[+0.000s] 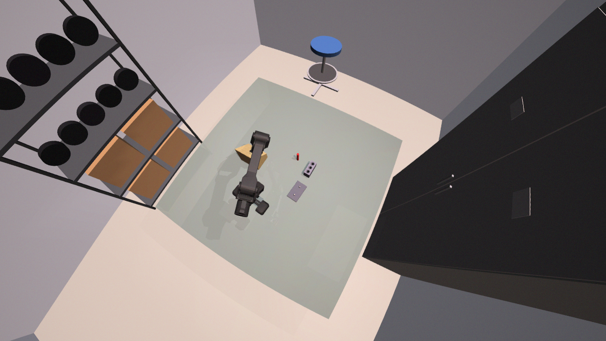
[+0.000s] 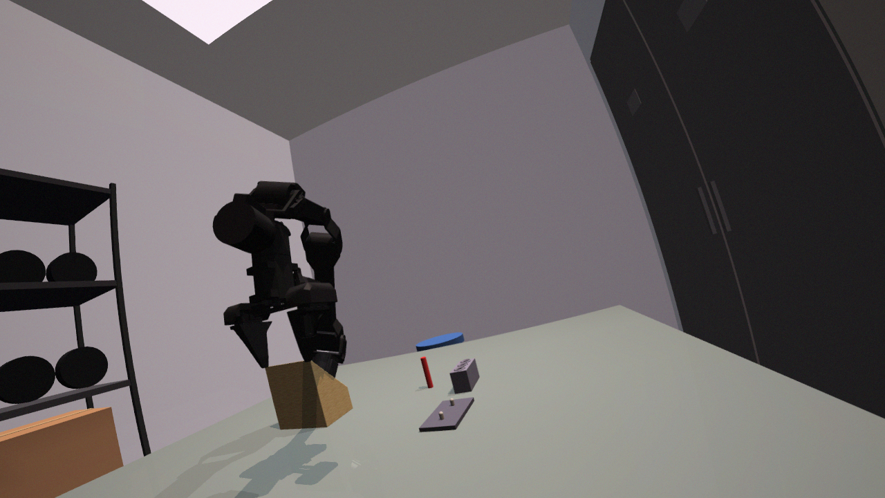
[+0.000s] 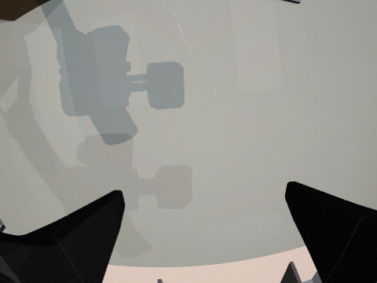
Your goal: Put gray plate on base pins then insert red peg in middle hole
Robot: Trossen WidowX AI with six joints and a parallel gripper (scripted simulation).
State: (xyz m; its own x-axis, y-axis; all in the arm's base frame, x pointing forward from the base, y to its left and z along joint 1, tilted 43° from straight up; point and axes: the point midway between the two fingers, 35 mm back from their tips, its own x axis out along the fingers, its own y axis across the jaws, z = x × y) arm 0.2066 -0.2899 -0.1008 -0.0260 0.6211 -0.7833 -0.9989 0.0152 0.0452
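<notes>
Right now my gripper tip is 130 mm short of the gray plate, 380 mm to the right of it and 150 mm above it. The rest, counted from my gripper tip: red peg (30 mm ahead, 410 mm to the left, 150 mm below).
</notes>
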